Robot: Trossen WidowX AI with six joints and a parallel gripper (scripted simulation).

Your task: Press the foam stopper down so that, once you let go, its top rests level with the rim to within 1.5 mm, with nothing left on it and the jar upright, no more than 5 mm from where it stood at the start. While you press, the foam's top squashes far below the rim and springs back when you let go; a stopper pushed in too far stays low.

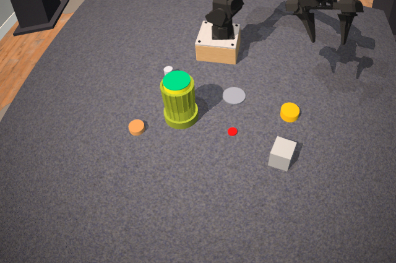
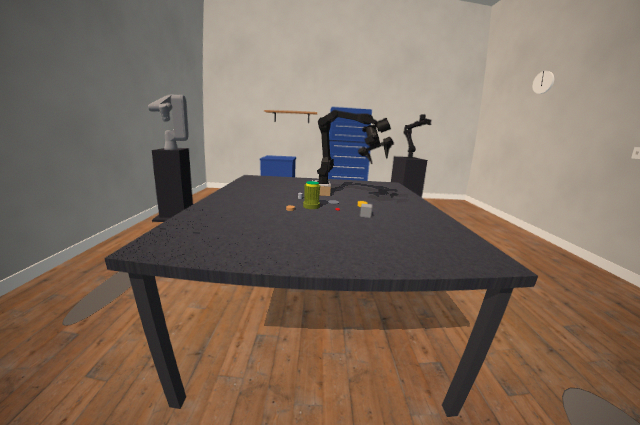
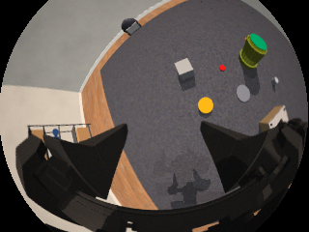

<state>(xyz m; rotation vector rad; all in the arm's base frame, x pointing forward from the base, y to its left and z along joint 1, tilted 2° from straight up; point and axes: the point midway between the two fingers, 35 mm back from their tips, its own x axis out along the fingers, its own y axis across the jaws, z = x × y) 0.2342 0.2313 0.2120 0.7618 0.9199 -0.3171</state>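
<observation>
My gripper is now 1 cm short of the green foam stopper, 34 cm to the left of it and 16 cm above it. The rest, counted from my hand: grey disc (5 cm behind, 21 cm to the right, 27 cm below); yellow puck (2 cm ahead, 7 cm to the right, 26 cm below); white cube (15 cm ahead, 11 cm to the right, 25 cm below).
</observation>
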